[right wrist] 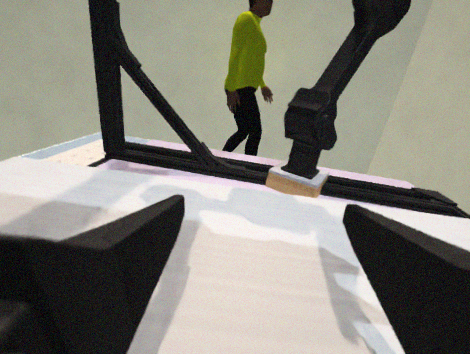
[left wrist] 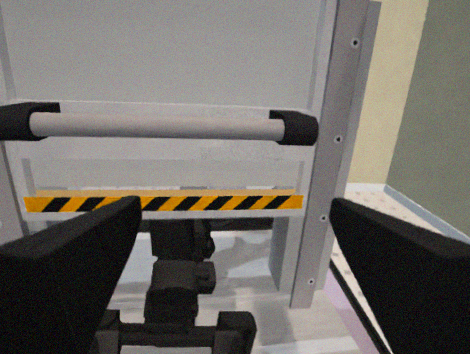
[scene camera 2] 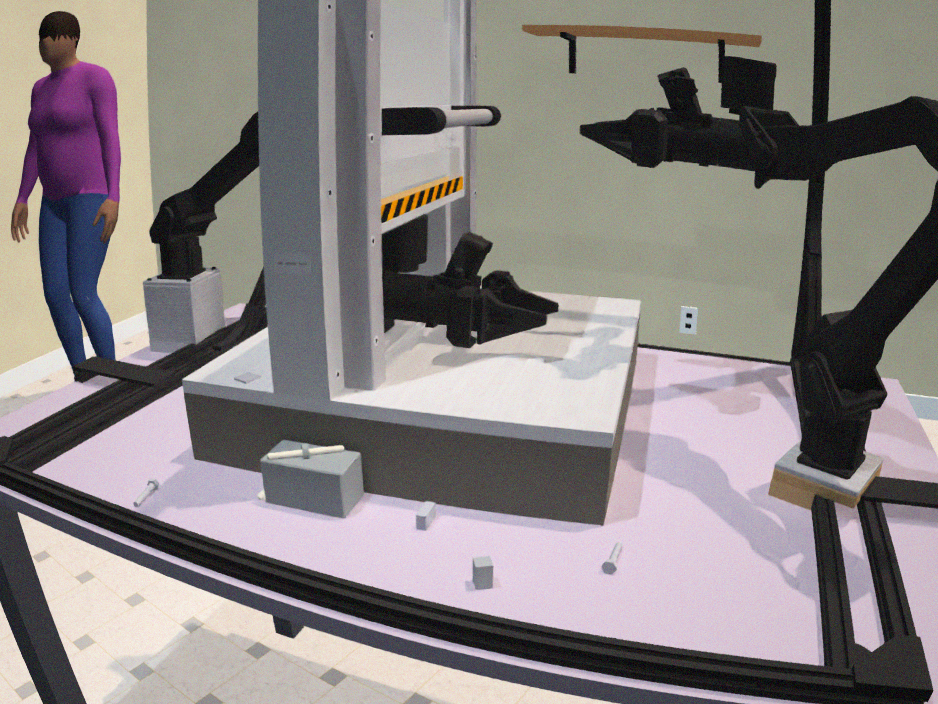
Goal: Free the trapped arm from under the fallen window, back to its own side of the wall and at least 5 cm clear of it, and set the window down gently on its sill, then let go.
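Places are measured from the left arm's base along level axes (x ahead, y left, z up), in metres.
Pixels of known places: left gripper, fingertip midpoint: [left wrist: 237, 207] [scene camera 2: 587, 128]; right gripper, fingertip midpoint: [right wrist: 263, 207] [scene camera 2: 552, 313]; left arm's base, origin of the base link: [right wrist: 300, 170] [scene camera 2: 831, 460]; right arm's base, origin of the base link: [scene camera 2: 181, 274].
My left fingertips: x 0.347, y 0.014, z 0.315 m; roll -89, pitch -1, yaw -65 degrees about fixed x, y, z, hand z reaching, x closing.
Ahead of a thing's pixels: the offset from my left fingertips to its top centre. "spot": to the spot under its first point.
The window @[spot: dx +0.128, dy +0.147, dz +0.079 m] [scene camera 2: 420, 60] [left wrist: 165, 55] is a pale panel with a grey handle bar @[spot: dx +0.087, dy +0.108, dz +0.011 m] [scene camera 2: 469, 116] [left wrist: 157, 125] and a yellow-black striped lower edge @[spot: dx +0.129, dy +0.144, dz -0.087 m] [scene camera 2: 422, 198] [left wrist: 192, 203]. The edge stands raised above the sill [scene camera 2: 545, 401] [right wrist: 250, 295]. The right arm [scene camera 2: 420, 300] [left wrist: 174, 280] passes through the opening beneath it; whether they touch is hidden. My right gripper [scene camera 2: 552, 312] [right wrist: 263, 207] is open and empty, low above the sill on the picture's right side of the wall. My left gripper [scene camera 2: 583, 131] [left wrist: 237, 207] is open and empty, in front of the handle and apart from it.
Grey wall posts [scene camera 2: 295, 227] [left wrist: 325, 150] flank the opening. A grey block [scene camera 2: 310, 481] with a pale stick on top stands beside the dark sill base [scene camera 2: 492, 469]. Small blocks @[dx -0.181, dy +0.347, dz -0.329 m] [scene camera 2: 482, 572] @[dx -0.074, dy +0.317, dz -0.338 m] [scene camera 2: 425, 515] and bolts @[dx -0.240, dy +0.243, dz -0.341 m] [scene camera 2: 612, 557] @[dx +0.148, dy +0.521, dz -0.341 m] [scene camera 2: 146, 492] lie on the table.
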